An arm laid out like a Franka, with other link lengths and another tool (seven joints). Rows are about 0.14 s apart.
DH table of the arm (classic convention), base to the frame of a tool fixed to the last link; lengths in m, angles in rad. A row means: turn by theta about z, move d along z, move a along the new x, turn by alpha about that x. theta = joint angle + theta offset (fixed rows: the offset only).
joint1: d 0.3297, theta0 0, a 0, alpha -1.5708
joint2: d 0, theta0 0, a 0, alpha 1.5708
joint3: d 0.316, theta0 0, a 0.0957, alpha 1.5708
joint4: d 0, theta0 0, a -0.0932, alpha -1.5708
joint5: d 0.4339, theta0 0, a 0, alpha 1.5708
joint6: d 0, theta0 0, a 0.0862, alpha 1.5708
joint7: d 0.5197, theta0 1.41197, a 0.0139, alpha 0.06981
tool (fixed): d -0.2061, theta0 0, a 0, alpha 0
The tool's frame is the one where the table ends.
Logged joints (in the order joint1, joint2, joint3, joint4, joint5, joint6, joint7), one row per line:
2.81 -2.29 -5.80 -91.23 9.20 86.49 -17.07
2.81 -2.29 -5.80 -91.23 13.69 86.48 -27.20
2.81 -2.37 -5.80 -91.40 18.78 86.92 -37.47
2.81 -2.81 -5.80 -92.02 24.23 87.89 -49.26
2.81 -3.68 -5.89 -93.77 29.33 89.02 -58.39
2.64 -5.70 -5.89 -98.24 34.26 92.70 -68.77
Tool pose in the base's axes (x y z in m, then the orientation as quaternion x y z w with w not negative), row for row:
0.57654 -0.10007 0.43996 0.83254 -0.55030 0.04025 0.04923
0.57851 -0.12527 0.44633 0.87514 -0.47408 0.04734 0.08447
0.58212 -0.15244 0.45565 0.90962 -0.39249 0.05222 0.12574
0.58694 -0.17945 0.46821 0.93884 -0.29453 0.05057 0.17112
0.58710 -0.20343 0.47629 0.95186 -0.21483 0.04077 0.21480
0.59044 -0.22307 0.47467 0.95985 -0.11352 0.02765 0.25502
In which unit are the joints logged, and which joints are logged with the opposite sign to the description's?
The joints are logged in degrees. Opposite sign: joint5.
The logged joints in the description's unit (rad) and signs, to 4 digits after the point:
0.0490 -0.0400 -0.1012 -1.5923 -0.1606 1.5095 -0.2979
0.0490 -0.0400 -0.1012 -1.5923 -0.2389 1.5094 -0.4747
0.0490 -0.0414 -0.1012 -1.5952 -0.3278 1.5170 -0.6540
0.0490 -0.0490 -0.1012 -1.6061 -0.4229 1.5340 -0.8597
0.0490 -0.0642 -0.1028 -1.6366 -0.5119 1.5537 -1.0191
0.0461 -0.0995 -0.1028 -1.7146 -0.5979 1.6179 -1.2003

